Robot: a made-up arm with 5 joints. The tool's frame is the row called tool. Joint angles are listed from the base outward. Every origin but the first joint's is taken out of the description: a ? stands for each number. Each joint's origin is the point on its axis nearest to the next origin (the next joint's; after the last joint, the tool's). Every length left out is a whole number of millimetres.
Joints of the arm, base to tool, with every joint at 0 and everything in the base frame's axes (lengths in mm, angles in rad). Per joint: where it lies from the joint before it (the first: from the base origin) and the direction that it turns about. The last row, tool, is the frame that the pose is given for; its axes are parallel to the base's.
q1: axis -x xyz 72 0 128
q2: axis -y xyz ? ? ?
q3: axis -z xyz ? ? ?
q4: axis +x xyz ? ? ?
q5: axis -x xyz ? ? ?
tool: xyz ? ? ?
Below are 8 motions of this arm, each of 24 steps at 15 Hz.
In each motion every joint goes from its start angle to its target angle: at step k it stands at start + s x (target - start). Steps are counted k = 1, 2, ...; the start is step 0. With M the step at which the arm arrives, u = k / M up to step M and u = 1 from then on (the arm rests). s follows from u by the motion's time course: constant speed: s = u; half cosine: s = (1 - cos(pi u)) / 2; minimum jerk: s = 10 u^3 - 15 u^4 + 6 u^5.
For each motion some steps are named. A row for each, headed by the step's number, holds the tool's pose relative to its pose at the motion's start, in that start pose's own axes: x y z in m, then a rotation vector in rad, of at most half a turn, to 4 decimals.
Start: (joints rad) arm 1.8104 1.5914 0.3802 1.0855 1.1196
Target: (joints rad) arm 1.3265 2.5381 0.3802 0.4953 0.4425
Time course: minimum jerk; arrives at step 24
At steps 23, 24:
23: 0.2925 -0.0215 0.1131 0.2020 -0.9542 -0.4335
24: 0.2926 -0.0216 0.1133 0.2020 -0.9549 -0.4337

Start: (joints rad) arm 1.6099 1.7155 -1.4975 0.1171 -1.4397
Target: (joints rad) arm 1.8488 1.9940 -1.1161 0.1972 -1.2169
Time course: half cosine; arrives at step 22
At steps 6, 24:
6: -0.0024 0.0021 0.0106 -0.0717 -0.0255 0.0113
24: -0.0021 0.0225 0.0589 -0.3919 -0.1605 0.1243

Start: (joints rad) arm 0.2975 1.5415 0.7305 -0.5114 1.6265
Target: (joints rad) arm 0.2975 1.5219 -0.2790 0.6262 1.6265
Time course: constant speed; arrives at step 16
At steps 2, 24:
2: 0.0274 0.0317 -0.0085 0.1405 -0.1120 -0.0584
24: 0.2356 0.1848 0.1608 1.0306 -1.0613 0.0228

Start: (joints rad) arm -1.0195 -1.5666 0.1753 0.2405 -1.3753
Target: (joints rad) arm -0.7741 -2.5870 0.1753 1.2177 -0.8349
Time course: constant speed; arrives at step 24
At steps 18, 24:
18: -0.2325 0.0626 -0.0837 0.2462 -0.3306 -0.7124
24: -0.2772 0.1311 -0.1398 0.3414 -0.4849 -0.9326

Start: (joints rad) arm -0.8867 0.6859 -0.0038 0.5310 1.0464
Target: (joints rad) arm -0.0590 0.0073 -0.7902 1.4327 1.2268
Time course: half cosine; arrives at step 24
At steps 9, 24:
9: 0.0053 -0.0243 -0.0527 0.0317 0.0657 0.4423
24: -0.1296 -0.1725 -0.1062 0.1012 0.7604 1.1185

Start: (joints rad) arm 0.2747 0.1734 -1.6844 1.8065 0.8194
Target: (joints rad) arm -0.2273 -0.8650 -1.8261 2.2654 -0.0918
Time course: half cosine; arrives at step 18
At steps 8, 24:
8: 0.1013 0.2623 -0.1134 0.9558 -0.0167 0.2842
24: 0.0475 0.6194 0.0088 2.2024 0.4481 0.7729

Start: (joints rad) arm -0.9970 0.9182 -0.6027 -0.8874 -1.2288
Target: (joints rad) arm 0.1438 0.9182 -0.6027 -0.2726 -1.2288
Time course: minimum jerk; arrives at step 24
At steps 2, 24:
2: -0.0003 -0.0006 -0.0003 0.0002 0.0034 0.0037
24: -0.0419 -0.1477 0.0096 -0.0058 0.8477 0.4777

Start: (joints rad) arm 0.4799 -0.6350 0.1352 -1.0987 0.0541
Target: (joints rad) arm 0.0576 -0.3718 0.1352 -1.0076 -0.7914
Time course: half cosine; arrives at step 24
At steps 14, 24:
14: 0.0219 0.0954 -0.0162 0.8343 -0.1976 -0.0093
24: 0.0357 0.1543 0.0176 1.3320 -0.3101 0.0294

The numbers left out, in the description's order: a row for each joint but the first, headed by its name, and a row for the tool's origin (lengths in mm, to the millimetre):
q2: 0 166 -58
q3: -6 0 -206
q4: -5 -48 0
q5: 0 -142 -4
tool: 0 -93 -82

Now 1 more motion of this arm.
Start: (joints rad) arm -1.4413 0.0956 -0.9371 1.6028 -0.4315
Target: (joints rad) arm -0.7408 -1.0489 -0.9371 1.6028 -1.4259
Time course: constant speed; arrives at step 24
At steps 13, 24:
13: -0.2110 0.0672 -0.1217 0.7882 -0.5190 -0.4510
24: -0.2470 0.1762 -0.1844 1.3490 -1.2561 -0.4300

